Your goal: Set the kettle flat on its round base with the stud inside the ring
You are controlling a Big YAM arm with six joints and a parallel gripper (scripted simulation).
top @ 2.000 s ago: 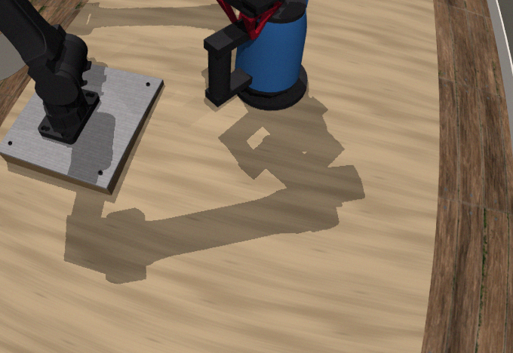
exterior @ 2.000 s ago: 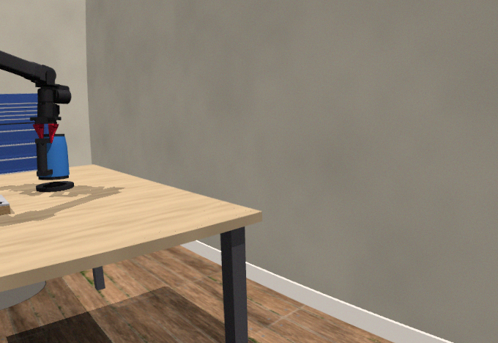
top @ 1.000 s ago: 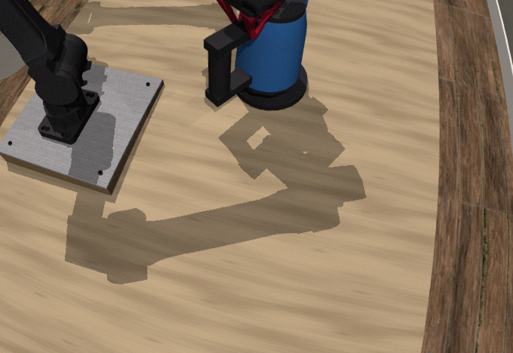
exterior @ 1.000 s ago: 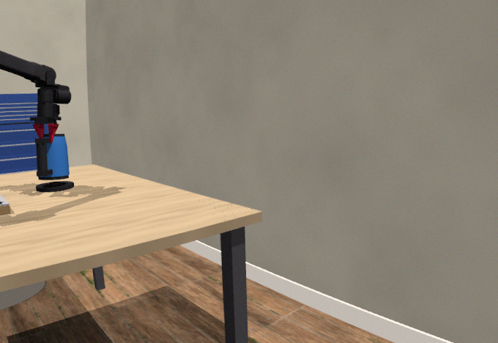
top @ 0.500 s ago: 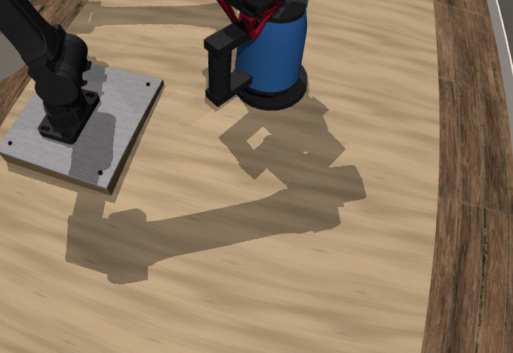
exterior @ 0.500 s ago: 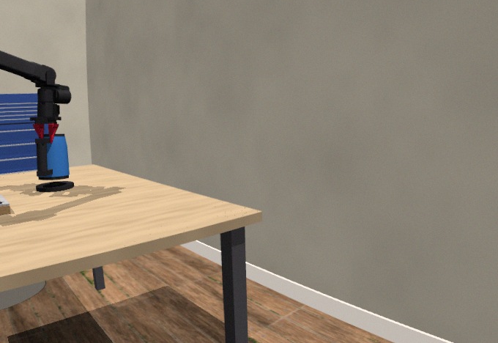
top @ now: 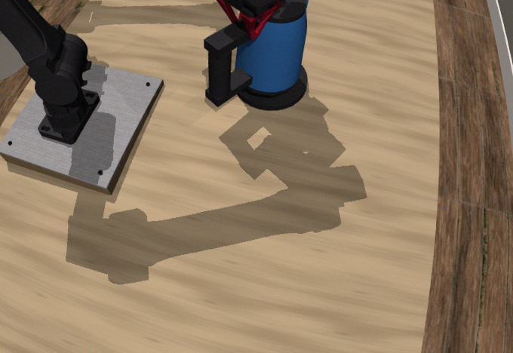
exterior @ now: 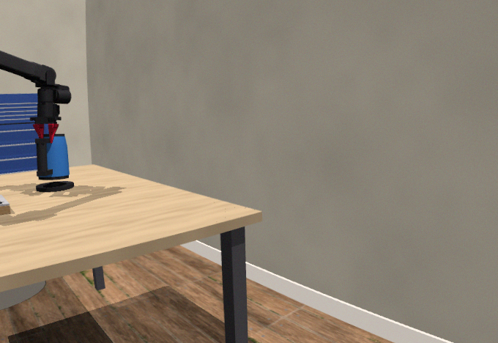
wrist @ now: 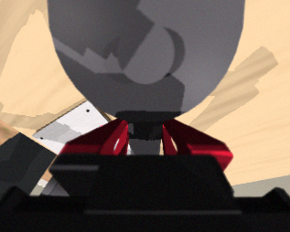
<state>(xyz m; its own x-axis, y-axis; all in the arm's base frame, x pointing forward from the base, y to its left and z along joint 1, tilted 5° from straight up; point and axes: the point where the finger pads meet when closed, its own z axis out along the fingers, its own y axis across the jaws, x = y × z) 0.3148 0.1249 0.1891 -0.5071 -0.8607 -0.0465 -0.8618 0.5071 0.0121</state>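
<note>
The blue kettle lies 6 cm below my hand, 3 cm to the left of it and 1 cm ahead of it. From my hand the other things lie so: black round base 18 cm below, 6 cm to the left, 3 cm ahead.
</note>
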